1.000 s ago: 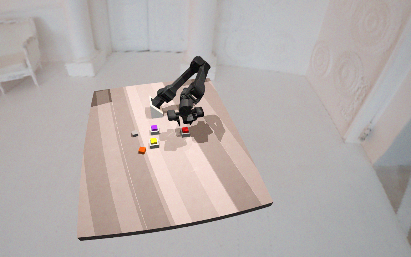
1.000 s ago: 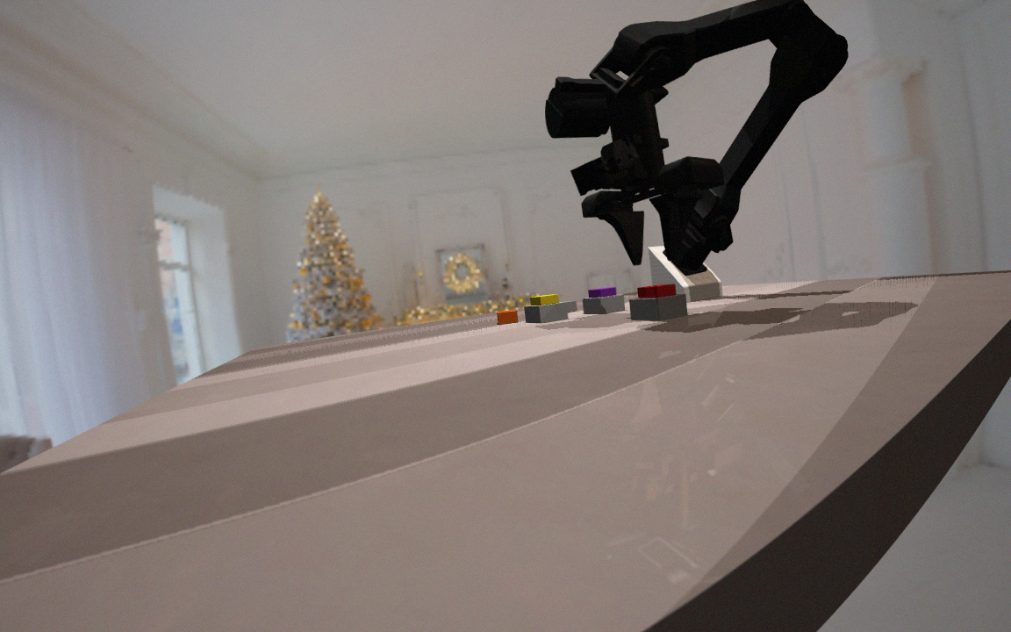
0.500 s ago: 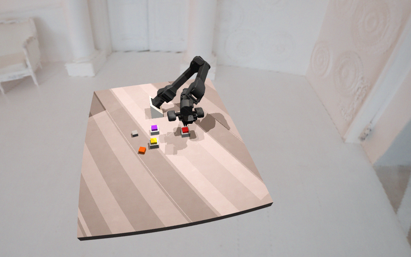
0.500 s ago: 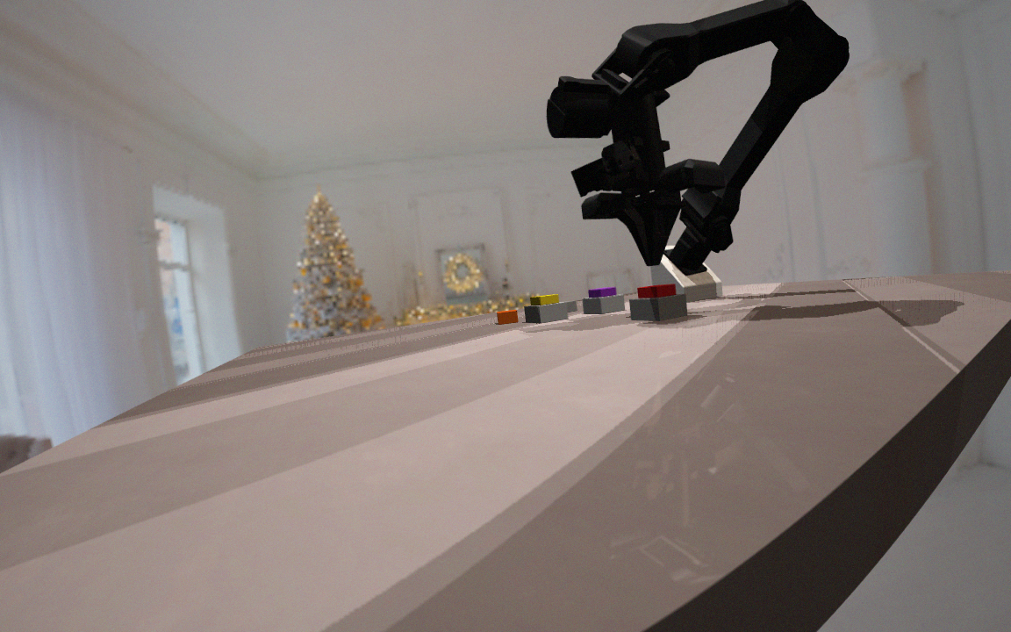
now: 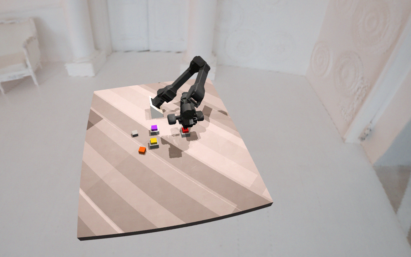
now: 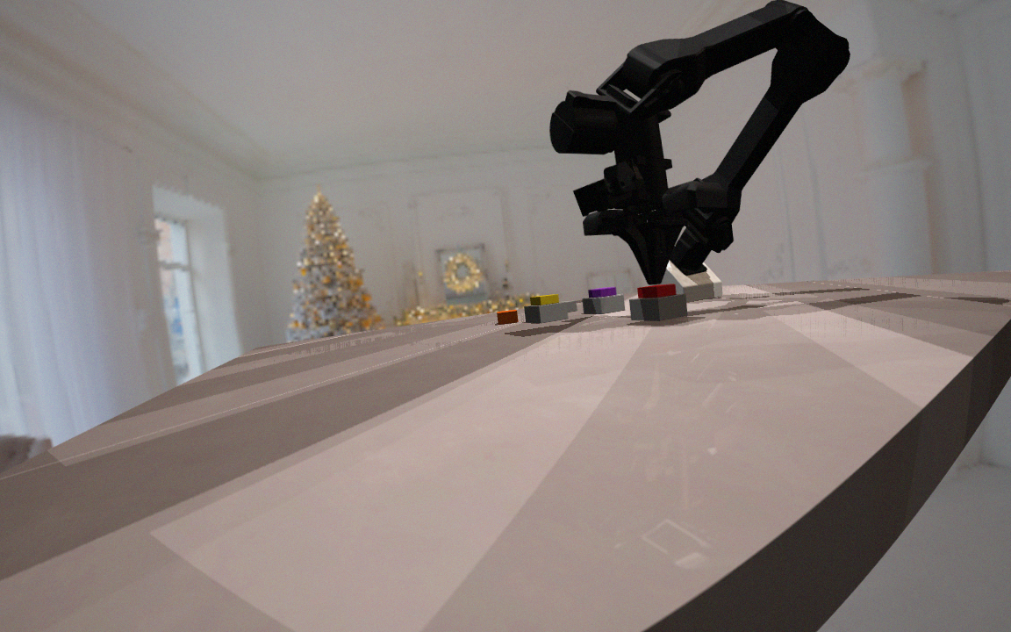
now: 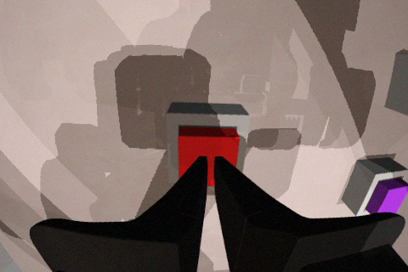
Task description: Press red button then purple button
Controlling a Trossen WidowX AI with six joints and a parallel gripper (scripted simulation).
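The red button is 1 cm below my gripper tip. From my gripper tip the other things lie so: yellow button (18 cm to the right, 4 cm ahead, 1 cm below); purple button (16 cm to the right, 6 cm behind, 1 cm below); orange block (25 cm to the right, 7 cm ahead, 3 cm below).
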